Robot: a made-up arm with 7 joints. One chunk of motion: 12 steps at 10 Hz.
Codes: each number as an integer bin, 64 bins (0 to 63) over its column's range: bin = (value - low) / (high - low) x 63, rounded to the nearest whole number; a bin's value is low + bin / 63 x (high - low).
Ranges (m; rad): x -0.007..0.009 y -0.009..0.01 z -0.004..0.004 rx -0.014..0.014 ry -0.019..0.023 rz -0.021..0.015
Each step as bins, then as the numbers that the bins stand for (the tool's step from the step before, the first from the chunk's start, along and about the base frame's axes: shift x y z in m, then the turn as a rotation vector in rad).
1 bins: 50 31 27 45 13 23
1 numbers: 0.00570 0.00035 -0.00057 0.00600 -0.01033 -0.00786
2 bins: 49 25 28 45 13 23
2 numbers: 0.00544 -0.00146 -0.00044 0.00600 -0.01033 -0.00786
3 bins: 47 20 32 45 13 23
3 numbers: 0.00494 -0.00297 0.00006 0.00600 -0.01033 -0.00786
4 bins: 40 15 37 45 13 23
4 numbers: 0.00316 -0.00448 0.00070 0.00600 -0.01033 -0.00786
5 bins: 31 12 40 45 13 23
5 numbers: 0.00087 -0.00538 0.00108 0.00600 -0.01033 -0.00786
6 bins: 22 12 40 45 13 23
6 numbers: -0.00141 -0.00538 0.00108 0.00600 -0.01033 -0.00786
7 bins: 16 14 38 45 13 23
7 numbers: -0.00294 -0.00478 0.00083 0.00600 -0.01033 -0.00786
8 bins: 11 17 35 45 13 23
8 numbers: -0.00421 -0.00387 0.00044 0.00600 -0.01033 -0.00786
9 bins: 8 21 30 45 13 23
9 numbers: -0.00497 -0.00267 -0.00019 0.00600 -0.01033 -0.00786
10 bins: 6 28 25 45 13 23
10 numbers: -0.00548 -0.00056 -0.00083 0.00600 -0.01033 -0.00786
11 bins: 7 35 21 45 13 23
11 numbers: -0.00522 0.00156 -0.00133 0.00600 -0.01033 -0.00786
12 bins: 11 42 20 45 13 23
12 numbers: -0.00421 0.00367 -0.00146 0.00600 -0.01033 -0.00786
